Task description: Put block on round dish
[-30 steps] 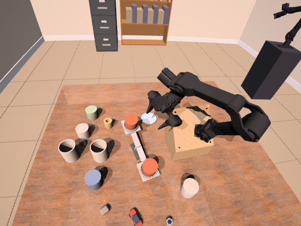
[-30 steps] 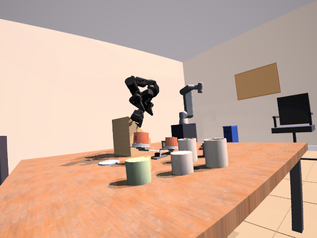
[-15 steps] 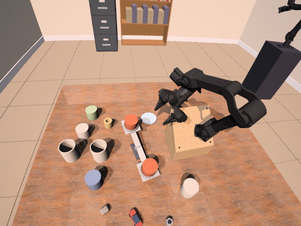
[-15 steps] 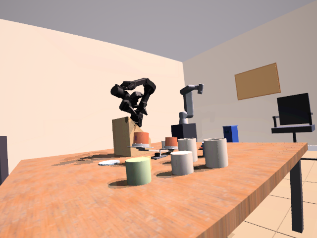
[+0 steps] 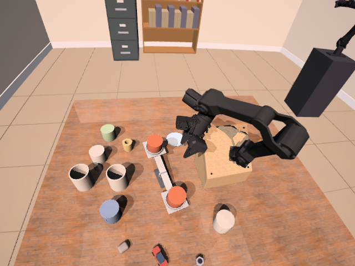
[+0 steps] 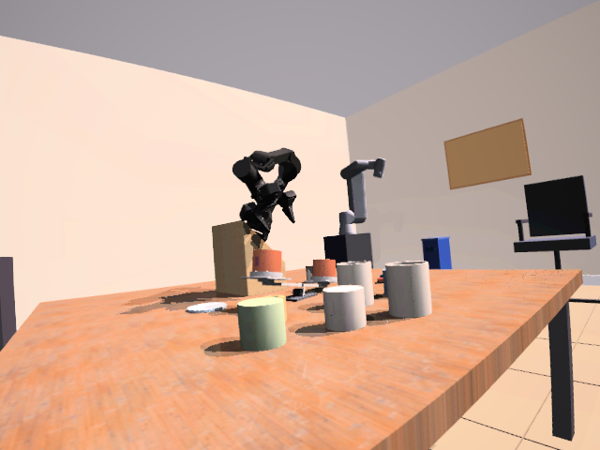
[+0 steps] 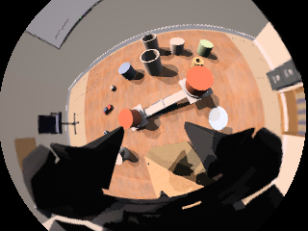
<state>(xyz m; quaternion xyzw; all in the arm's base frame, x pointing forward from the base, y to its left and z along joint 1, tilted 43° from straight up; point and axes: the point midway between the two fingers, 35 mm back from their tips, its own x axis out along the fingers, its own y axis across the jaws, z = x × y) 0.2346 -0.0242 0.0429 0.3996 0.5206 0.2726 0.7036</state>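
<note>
The pale block lies 160 mm below my gripper tip, 120 mm to the left of it and 20 mm ahead of it. From my gripper tip the other things lie so: blue cylinder: 280 mm ahead, 180 mm to the left, 160 mm below; round dish: 240 mm to the right, 200 mm below; orange cup: 130 mm to the right, 120 mm ahead, 90 mm below.
</note>
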